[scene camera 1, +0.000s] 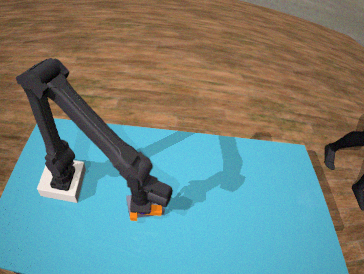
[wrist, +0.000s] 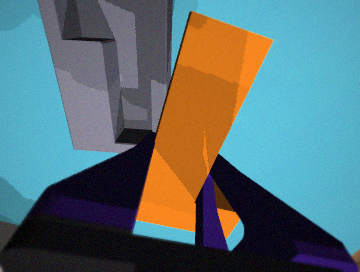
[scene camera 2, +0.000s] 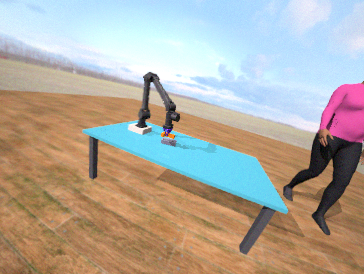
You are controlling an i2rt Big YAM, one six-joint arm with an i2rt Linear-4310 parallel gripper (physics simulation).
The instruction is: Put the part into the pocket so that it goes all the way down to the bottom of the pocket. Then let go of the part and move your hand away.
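Places are measured from the arm's base along level axes (x ahead, y left, z up), in centimetres.
Pixels of known places: gripper, between the fingertips: [scene camera 1: 142, 209] [wrist: 178, 147] [scene camera 2: 167, 135]; arm's base, origin of its link: [scene camera 1: 63, 177] [scene camera 2: 141, 126].
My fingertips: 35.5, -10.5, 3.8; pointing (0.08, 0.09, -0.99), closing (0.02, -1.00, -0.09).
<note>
Ahead of a thing's pixels: the offset from my fingertips to its top centre, as dx, dy, dz. Level surfaces: height alone.
The orange part @[+1.2, -1.5, +2.3] [scene camera 1: 156, 210] [scene camera 2: 169, 136] [wrist: 205, 95] is a long block held between the purple fingers of my gripper [scene camera 2: 168, 131] [wrist: 178, 147], which is shut on it. In scene camera 1 the dark hand covers much of the part. The grey block with the pocket @[+0.4, +6.4, -5.9] [scene camera 2: 168, 142] [wrist: 85, 95] sits on the table. In the wrist view it lies at the upper left, beside and partly behind the part, and the part is turned at an angle to it. The part is above the block and outside the pocket; the exact height is hard to tell.
The blue table @[dz -9.5] [scene camera 1: 240, 225] [scene camera 2: 225, 170] carries the arm's white base [scene camera 1: 57, 192] [scene camera 2: 139, 129] at its far left. The arm's shadow falls to the right of the hand. A person in a pink top [scene camera 2: 347, 112] stands on the wooden floor beyond the table's right end.
</note>
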